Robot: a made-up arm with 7 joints. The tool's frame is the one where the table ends. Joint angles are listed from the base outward.
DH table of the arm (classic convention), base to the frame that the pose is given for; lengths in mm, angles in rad. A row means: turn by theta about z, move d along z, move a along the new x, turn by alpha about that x. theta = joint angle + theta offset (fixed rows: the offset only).
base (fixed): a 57.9, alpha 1.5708, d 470, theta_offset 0
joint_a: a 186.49, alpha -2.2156, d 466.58, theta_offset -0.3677
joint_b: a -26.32, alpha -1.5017, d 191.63, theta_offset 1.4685
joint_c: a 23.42, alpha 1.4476, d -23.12, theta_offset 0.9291
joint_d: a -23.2, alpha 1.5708, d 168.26, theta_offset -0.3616
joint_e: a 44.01, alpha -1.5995, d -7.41, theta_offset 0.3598
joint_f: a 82.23, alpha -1.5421, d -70.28, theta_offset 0
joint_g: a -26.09, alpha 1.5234, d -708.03, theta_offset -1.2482
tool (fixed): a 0, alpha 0, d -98.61, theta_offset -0.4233
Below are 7 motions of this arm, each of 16 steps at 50 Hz.
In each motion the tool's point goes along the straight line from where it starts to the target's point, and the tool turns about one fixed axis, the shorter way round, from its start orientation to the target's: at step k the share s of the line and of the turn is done. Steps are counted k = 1, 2, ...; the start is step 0. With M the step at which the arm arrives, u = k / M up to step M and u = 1 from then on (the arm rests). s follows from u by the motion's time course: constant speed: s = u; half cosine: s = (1 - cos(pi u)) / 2; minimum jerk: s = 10 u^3 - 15 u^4 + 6 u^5.
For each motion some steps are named. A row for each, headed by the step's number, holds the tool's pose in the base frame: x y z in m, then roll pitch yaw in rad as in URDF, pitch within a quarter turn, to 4 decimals.
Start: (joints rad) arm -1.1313 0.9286 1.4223 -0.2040 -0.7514 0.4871 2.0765
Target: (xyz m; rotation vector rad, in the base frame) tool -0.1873 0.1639 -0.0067 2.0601 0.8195 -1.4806
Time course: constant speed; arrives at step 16
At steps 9, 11, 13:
9: -0.1317 0.1306 -0.0835 2.6232 1.1930 0.2954
11: -0.1476 0.1401 -0.0616 2.7266 1.2168 0.3906
13: -0.1635 0.1496 -0.0396 2.8429 1.2367 0.4986

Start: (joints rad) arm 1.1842 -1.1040 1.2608 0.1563 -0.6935 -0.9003 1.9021
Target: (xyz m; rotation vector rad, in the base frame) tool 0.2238 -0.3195 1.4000 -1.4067 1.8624 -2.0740
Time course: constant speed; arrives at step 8
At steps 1, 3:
1: 0.2384 -0.2628 1.3903 -1.6713 -0.6954 -2.3824
3: 0.2342 -0.2790 1.3930 -1.6843 -0.6759 -2.3855

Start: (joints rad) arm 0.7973 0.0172 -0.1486 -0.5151 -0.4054 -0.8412 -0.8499
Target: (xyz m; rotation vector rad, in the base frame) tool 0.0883 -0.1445 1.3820 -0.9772 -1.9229 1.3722
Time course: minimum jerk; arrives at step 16
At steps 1, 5, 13, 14, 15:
1: -0.0498 -0.3379 1.3826 -2.1909 -0.1631 2.3082
5: -0.0252 -0.3035 1.3825 -2.1342 -0.1442 2.2812
13: 0.0815 -0.1540 1.3820 -1.8960 -0.0462 2.1783
14: 0.0861 -0.1476 1.3820 -1.8862 -0.0415 2.1745
15: 0.0880 -0.1449 1.3820 -1.8820 -0.0396 2.1729

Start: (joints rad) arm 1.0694 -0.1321 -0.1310 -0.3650 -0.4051 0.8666 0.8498
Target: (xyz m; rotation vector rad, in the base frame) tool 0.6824 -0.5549 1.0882 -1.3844 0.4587 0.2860
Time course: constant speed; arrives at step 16
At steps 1, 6, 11, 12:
1: 0.7444 -0.4695 1.0686 -1.1345 0.3655 0.3927
6: 0.7237 -0.4980 1.0751 -1.2254 0.4215 0.2428
11: 0.7031 -0.5264 1.0817 -1.3267 0.4640 0.0843
12: 0.6989 -0.5321 1.0830 -1.3480 0.4707 0.0517

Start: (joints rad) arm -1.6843 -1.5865 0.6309 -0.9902 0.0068 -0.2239 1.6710
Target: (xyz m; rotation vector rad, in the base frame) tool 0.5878 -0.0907 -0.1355 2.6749 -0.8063 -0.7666
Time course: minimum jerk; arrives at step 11
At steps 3, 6, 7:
3: 0.6666 -0.0834 -0.0274 2.8727 0.3428 -0.6277
6: 0.6254 -0.0872 -0.0840 2.7964 0.3876 -0.6517
7: 0.6110 -0.0886 -0.1036 2.7693 0.4028 -0.6610

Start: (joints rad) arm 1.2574 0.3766 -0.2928 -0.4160 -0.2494 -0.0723 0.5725
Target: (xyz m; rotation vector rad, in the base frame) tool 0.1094 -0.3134 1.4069 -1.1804 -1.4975 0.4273
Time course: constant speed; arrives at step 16
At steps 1, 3, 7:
1: 0.2545 -0.2835 1.4161 -1.5771 -0.4166 1.1899
3: 0.2351 -0.2875 1.4148 -1.6221 -0.4395 1.2161
7: 0.1964 -0.2955 1.4124 -1.7156 -0.4818 1.2728

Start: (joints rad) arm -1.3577 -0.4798 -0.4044 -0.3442 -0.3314 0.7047 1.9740
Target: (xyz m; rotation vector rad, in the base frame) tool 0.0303 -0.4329 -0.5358 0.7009 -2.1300 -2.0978
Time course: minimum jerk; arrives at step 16
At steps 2, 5, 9, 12, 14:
2: 0.3157 -0.5917 -0.4313 1.9841 0.4433 -2.6014
5: 0.2681 -0.5653 -0.4487 1.9228 0.4173 -2.6321
9: 0.1417 -0.4949 -0.4950 1.7672 0.3406 -2.7035
12: 0.0603 -0.4496 -0.5248 1.6725 0.2863 -2.7415
14: 0.0350 -0.4355 -0.5341 1.6437 0.2687 -2.7521

